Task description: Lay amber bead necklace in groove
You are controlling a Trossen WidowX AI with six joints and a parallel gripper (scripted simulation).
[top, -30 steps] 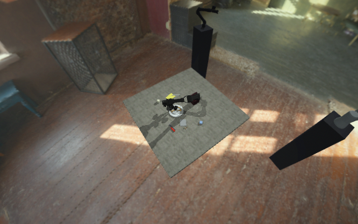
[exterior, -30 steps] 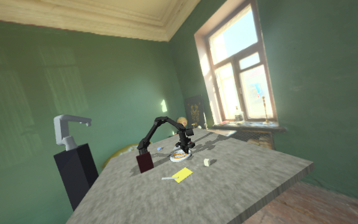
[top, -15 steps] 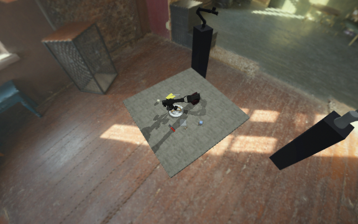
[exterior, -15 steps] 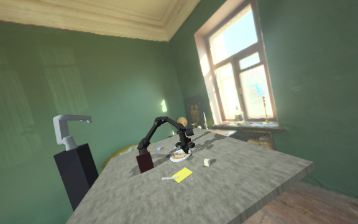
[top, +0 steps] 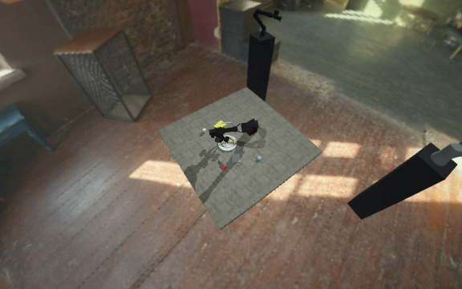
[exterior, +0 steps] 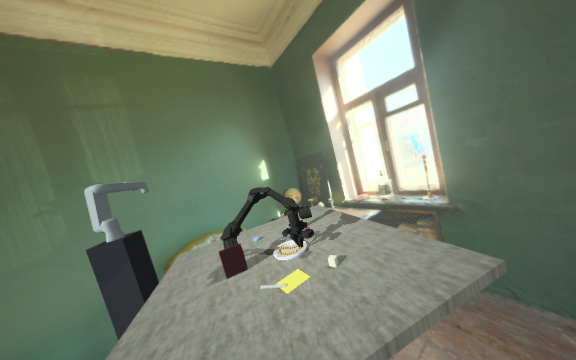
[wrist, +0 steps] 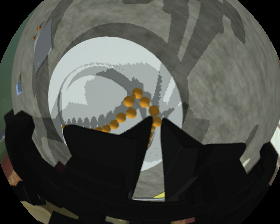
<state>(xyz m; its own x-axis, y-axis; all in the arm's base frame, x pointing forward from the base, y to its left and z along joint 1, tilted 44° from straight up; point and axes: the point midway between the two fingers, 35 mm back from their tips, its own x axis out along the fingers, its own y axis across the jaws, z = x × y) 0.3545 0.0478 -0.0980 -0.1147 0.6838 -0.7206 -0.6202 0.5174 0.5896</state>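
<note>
The board lies 60 mm behind my gripper tip, 40 mm to the left of it and 10 mm below it. The rest, counted from my gripper tip: grey square (50 mm behind, 250 mm to the left, 10 mm below); small white cube (80 mm ahead, 230 mm to the right); yellow card (110 mm behind, 220 mm to the right, 10 mm below).
</note>
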